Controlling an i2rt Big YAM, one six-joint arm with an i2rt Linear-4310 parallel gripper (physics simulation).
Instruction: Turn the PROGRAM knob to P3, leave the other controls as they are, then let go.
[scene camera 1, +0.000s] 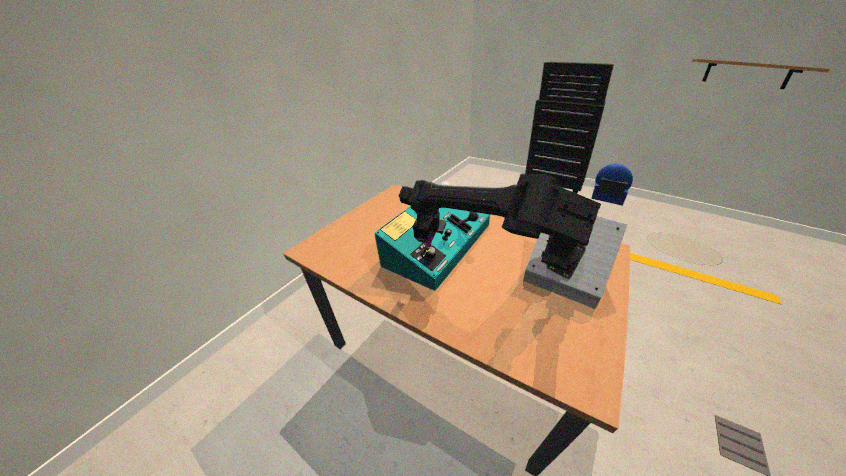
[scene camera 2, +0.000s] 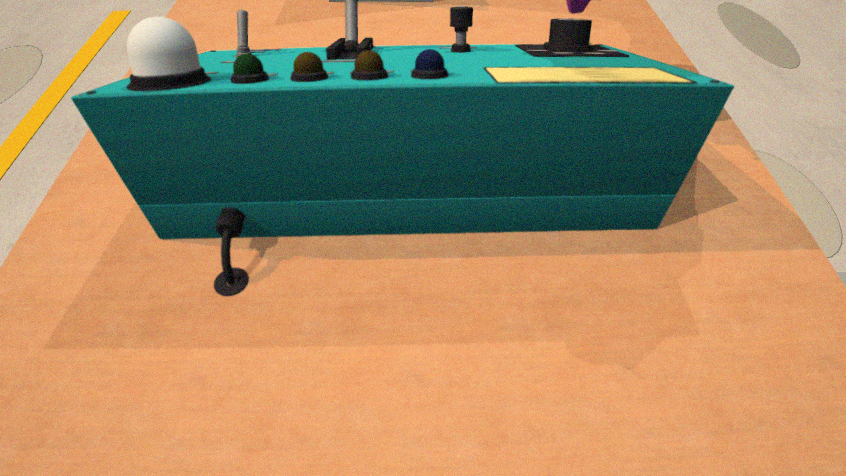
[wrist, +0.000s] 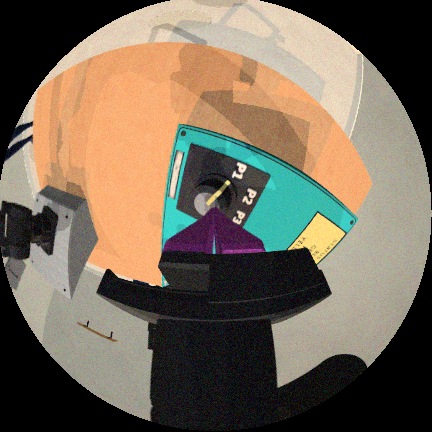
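Where they show: gripper, fingertip midpoint: (scene camera 1: 429, 246) (scene camera 2: 575, 12) (wrist: 213, 212); arm's base, link origin: (scene camera 1: 565, 258) (wrist: 47, 229).
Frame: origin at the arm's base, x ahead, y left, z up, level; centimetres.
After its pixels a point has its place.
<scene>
The PROGRAM knob (scene camera 1: 431, 251) @[x 39.0, y 24.8, z -0.2 cm] (scene camera 2: 569, 33) @[x 42.0, y 23.9, z -0.4 cm] (wrist: 215, 195) @[x 39.9, y 25.7, z 0.3 cm] is a round black knob on a dark plate at one end of the teal console (scene camera 1: 393, 258) @[x 50.8, y 32.8, z -4.3 cm] (scene camera 2: 402, 142) @[x 62.0, y 8.8, z -0.4 cm] (wrist: 285, 200) @[x 47.8, y 28.5, z 0.1 cm]. In the wrist view its yellow pointer line aims toward the P1 label (wrist: 239, 171) @[x 41.8, y 28.4, z -2.2 cm]. The P2 label (wrist: 249, 196) @[x 44.1, y 26.5, z -1.3 cm] shows beside it, and the P3 label (wrist: 238, 217) @[x 44.5, y 23.3, z -1.3 cm] is partly hidden behind the fingers. My gripper (scene camera 1: 427, 243) @[x 40.3, y 24.4, z 1.1 cm] (scene camera 2: 578, 11) @[x 40.3, y 24.4, z 1.1 cm] (wrist: 213, 212) @[x 40.3, y 24.4, z 1.1 cm] is shut and empty. Its purple fingertips are close above the knob, with a gap showing in scene camera 2.
A grey toggle (scene camera 2: 242, 29) @[x 44.3, y -11.3, z -0.6 cm], an upright lever (scene camera 2: 351, 22) @[x 42.3, y 0.5, z -0.4 cm] and a black-capped stick (scene camera 2: 461, 17) @[x 42.2, y 12.4, z 0.7 cm] stand along the console. A white dome (scene camera 2: 162, 50) @[x 61.7, y -9.0, z 6.8 cm] and a blue dome (scene camera 2: 429, 62) @[x 58.6, y 10.6, z 4.9 cm] are near its high edge. A yellow label (scene camera 1: 398, 226) @[x 56.0, y 24.0, z 3.3 cm] (scene camera 2: 585, 74) @[x 56.3, y 23.1, z 3.4 cm] (wrist: 318, 235) @[x 54.8, y 27.7, z 3.0 cm] lies near the knob.
</scene>
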